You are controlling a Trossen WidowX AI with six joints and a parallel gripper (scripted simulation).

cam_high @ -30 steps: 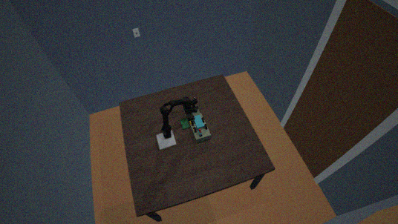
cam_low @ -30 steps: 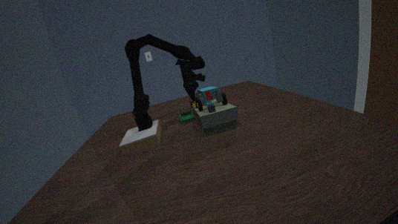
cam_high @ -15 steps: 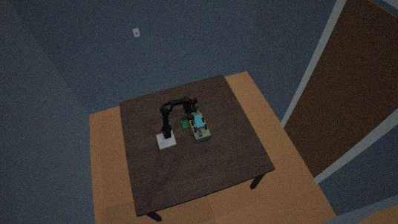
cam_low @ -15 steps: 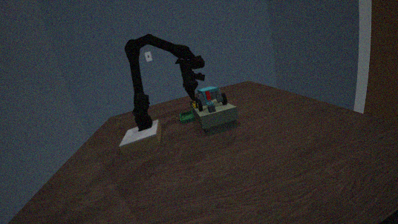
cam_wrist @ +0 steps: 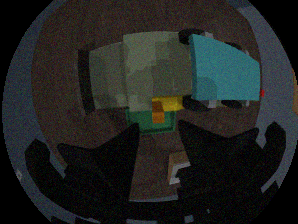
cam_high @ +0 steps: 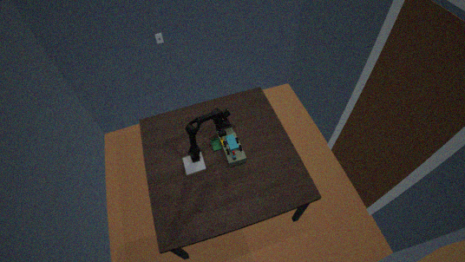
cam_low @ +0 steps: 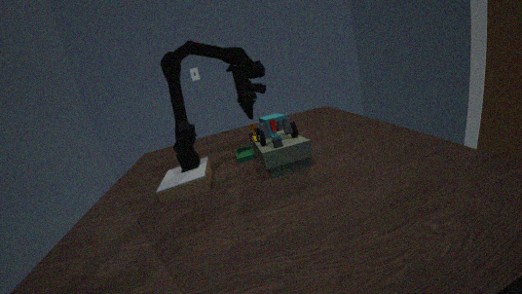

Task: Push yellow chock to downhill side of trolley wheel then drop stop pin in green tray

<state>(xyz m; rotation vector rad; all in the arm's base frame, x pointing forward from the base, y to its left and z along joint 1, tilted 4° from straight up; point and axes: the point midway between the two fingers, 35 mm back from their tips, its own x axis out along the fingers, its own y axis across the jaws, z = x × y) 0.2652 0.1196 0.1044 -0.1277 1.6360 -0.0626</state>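
The red-headed stop pin is 5 cm ahead of my gripper tip, 22 cm to the right of it and 1 cm below it. Also, from my gripper tip: grey-green ramp block: 6 cm ahead, 11 cm to the right, 10 cm below; then trolley: 6 cm ahead, 12 cm to the right, 3 cm below; then yellow chock: 3 cm to the right, 6 cm below.
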